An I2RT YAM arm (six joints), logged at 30 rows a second.
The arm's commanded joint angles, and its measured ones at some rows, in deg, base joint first. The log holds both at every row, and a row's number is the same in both.
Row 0, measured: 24.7, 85.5, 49.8, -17.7, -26.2, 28.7
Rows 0 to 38, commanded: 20.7, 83.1, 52.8, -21.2, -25.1, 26.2; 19.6, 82.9, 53.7, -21.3, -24.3, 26.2; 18.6, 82.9, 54.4, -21.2, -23.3, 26.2; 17.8, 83.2, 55.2, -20.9, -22.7, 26.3; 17.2, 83.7, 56.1, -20.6, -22.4, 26.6; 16.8, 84.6, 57.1, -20.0, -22.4, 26.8; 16.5, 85.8, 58.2, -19.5, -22.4, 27.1; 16.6, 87.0, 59.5, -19.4, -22.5, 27.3; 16.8, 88.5, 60.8, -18.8, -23.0, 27.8; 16.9, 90.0, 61.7, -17.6, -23.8, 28.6; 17.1, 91.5, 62.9, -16.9, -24.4, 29.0; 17.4, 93.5, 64.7, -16.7, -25.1, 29.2; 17.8, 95.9, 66.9, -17.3, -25.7, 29.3; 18.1, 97.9, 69.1, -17.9, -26.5, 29.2; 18.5, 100.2, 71.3, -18.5, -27.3, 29.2; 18.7, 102.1, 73.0, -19.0, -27.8, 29.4; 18.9, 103.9, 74.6, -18.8, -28.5, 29.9; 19.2, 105.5, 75.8, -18.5, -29.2, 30.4; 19.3, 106.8, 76.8, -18.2, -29.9, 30.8; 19.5, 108.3, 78.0, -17.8, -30.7, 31.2; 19.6, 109.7, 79.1, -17.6, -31.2, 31.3; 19.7, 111.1, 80.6, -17.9, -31.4, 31.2; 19.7, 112.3, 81.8, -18.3, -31.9, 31.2; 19.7, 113.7, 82.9, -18.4, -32.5, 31.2; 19.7, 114.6, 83.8, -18.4, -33.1, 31.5; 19.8, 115.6, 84.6, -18.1, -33.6, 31.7; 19.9, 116.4, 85.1, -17.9, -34.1, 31.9; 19.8, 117.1, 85.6, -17.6, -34.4, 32.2; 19.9, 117.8, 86.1, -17.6, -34.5, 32.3; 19.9, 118.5, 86.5, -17.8, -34.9, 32.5; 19.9, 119.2, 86.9, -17.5, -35.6, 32.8; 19.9, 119.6, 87.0, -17.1, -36.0, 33.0; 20.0, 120.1, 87.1, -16.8, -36.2, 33.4; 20.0, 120.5, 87.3, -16.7, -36.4, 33.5; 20.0, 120.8, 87.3, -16.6, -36.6, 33.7; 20.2, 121.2, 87.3, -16.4, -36.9, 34.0; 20.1, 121.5, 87.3, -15.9, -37.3, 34.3; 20.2, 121.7, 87.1, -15.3, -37.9, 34.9; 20.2, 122.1, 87.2, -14.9, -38.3, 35.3
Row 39, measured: 19.7, 120.2, 86.3, -16.2, -36.4, 33.7
